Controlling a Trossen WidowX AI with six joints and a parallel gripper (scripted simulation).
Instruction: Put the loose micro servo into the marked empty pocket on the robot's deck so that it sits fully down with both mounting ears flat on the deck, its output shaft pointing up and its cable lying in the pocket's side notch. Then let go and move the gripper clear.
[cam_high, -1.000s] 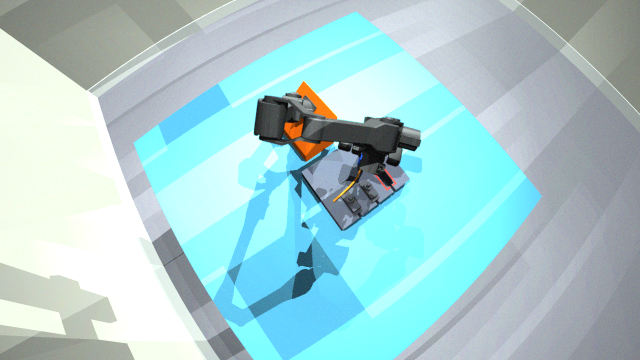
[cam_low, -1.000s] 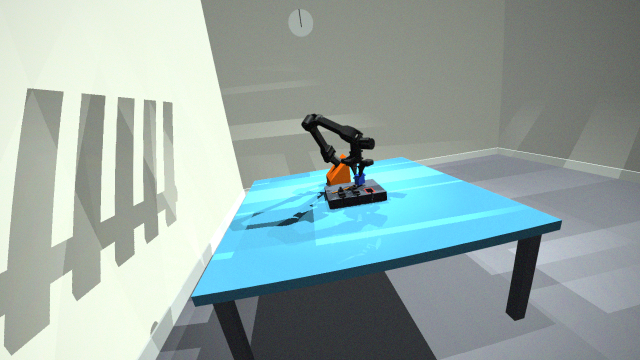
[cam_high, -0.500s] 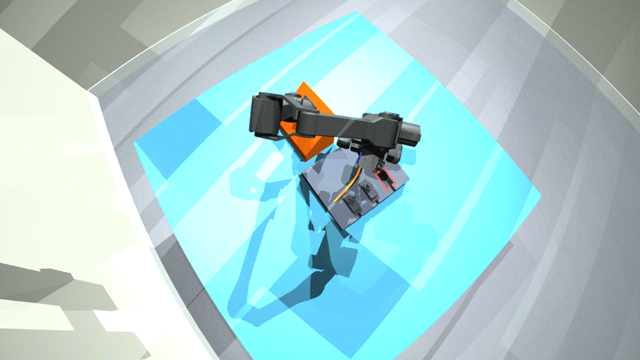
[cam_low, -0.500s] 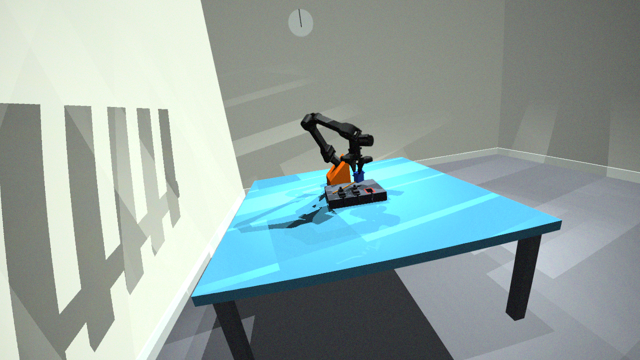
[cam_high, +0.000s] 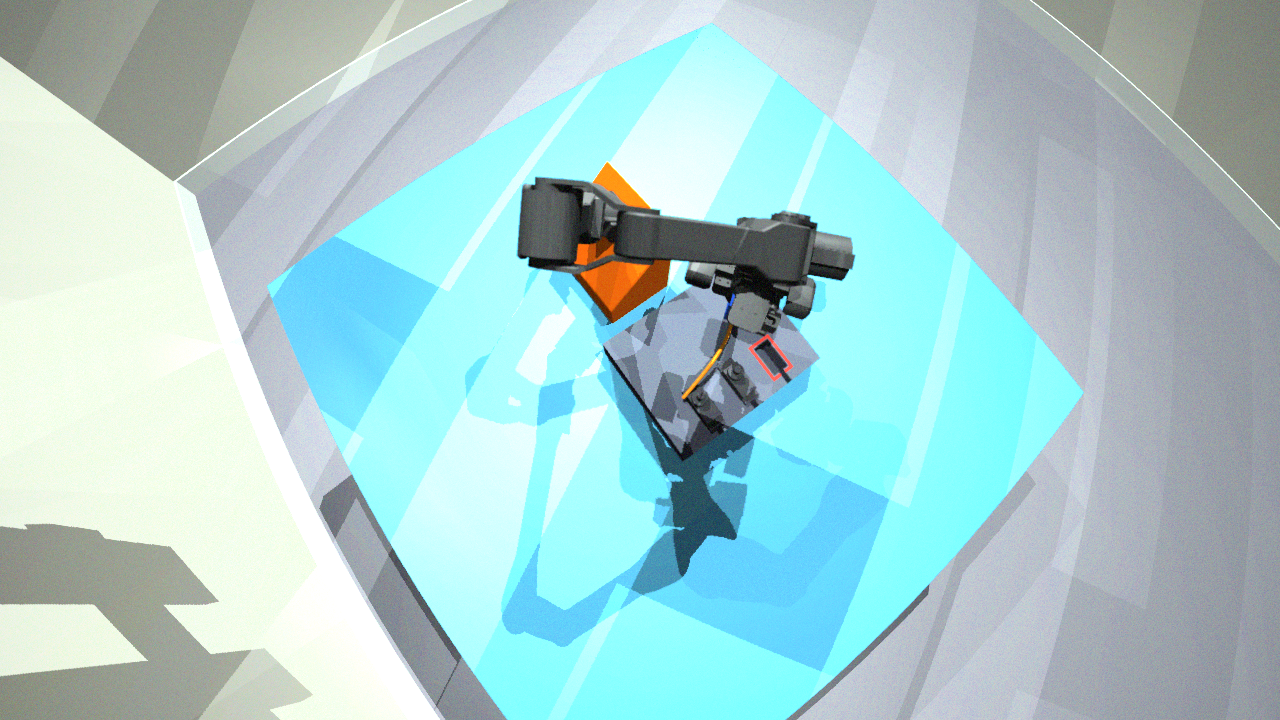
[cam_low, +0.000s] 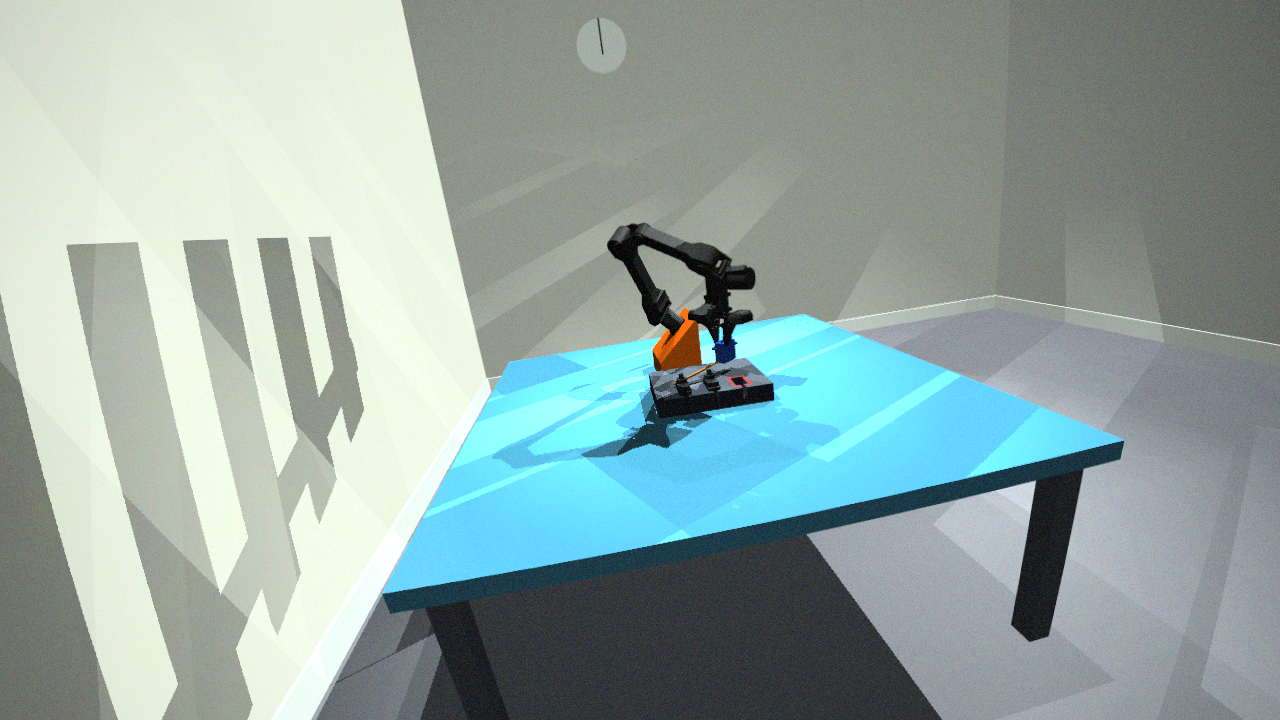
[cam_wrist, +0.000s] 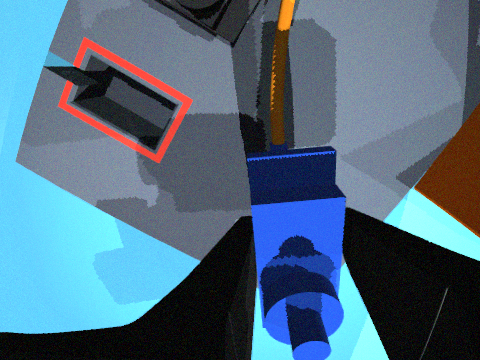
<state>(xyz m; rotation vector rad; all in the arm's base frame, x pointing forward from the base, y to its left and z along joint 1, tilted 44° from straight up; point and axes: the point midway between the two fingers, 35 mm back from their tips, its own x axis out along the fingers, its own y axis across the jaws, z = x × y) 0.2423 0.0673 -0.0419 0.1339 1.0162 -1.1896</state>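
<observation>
Now: gripper tip 100 mm above the grey deck, 60 mm to the left of it and 20 mm past it.
</observation>
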